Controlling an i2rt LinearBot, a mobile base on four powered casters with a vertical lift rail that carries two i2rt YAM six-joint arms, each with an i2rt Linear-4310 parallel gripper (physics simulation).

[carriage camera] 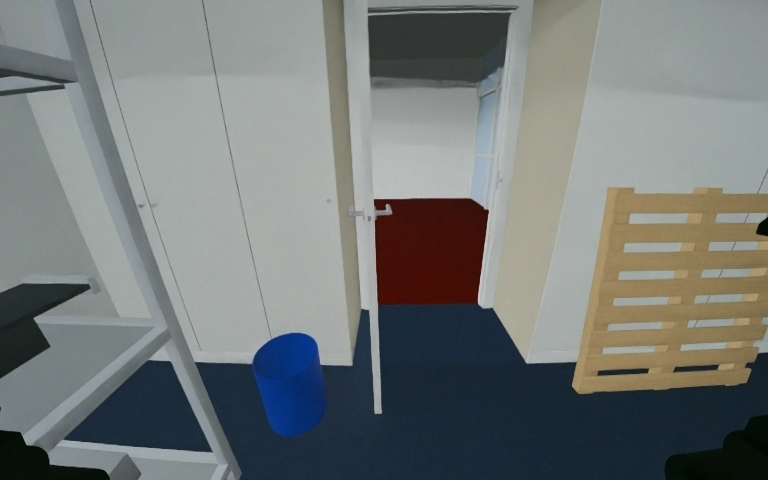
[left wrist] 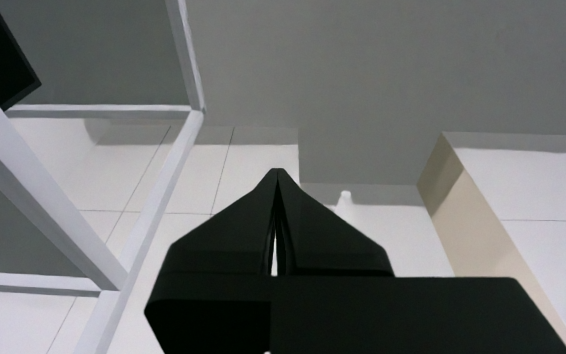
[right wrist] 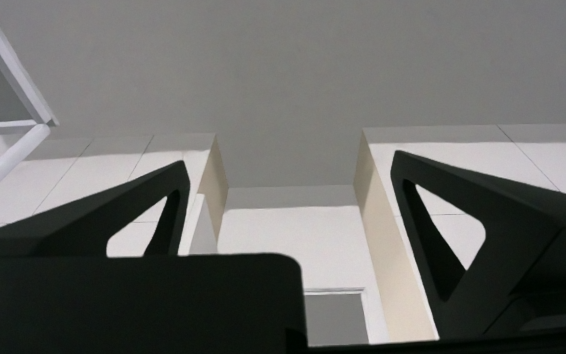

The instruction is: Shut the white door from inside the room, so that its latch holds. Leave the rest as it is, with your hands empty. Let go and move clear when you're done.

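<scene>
The white door (carriage camera: 360, 141) stands open into the room, seen nearly edge-on in the carriage view, with a lever handle (carriage camera: 383, 210) on its right side and another on its left. Its upper part also shows in the left wrist view (left wrist: 345, 202) and the right wrist view (right wrist: 202, 227). The doorway's white frame (carriage camera: 518, 141) is to its right, with a red floor beyond. My left gripper (left wrist: 276, 179) is shut and empty, its fingertips together. My right gripper (right wrist: 289, 166) is wide open and empty. Both grippers are apart from the door. The latch is too small to make out.
A blue bin (carriage camera: 294, 396) stands on the dark blue floor just left of the door. A white-framed shelf rack (carriage camera: 113, 164) (left wrist: 160, 205) stands close on the left. A wooden pallet (carriage camera: 645, 261) leans by the wall right of the doorway. Beige recess walls flank the doorway.
</scene>
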